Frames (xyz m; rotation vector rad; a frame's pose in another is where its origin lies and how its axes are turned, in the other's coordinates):
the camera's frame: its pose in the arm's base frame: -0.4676 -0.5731 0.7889 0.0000 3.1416 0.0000
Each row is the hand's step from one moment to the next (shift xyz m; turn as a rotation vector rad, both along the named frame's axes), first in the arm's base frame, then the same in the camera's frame.
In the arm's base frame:
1: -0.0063 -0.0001 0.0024 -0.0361 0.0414 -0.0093
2: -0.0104 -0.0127 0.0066 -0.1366 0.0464 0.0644
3: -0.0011 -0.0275 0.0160 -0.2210 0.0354 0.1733
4: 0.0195 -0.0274 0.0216 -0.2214 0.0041 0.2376
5: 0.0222 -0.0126 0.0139 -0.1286 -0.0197 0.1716
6: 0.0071 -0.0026 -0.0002 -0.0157 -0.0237 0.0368
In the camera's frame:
1: 0.0063 -0.0001 -0.0024 0.0361 0.0414 0.0093
2: 0.0104 -0.0127 -0.0066 0.1366 0.0464 -0.0644
3: 0.0011 -0.0275 -0.0160 0.2210 0.0354 -0.1733
4: -0.0195 -0.0274 -0.0216 0.2214 0.0041 -0.2376
5: -0.0222 -0.0126 -0.0139 0.1286 -0.0197 -0.1716
6: -0.0071 -0.0026 0.0002 0.0157 -0.0237 -0.0368

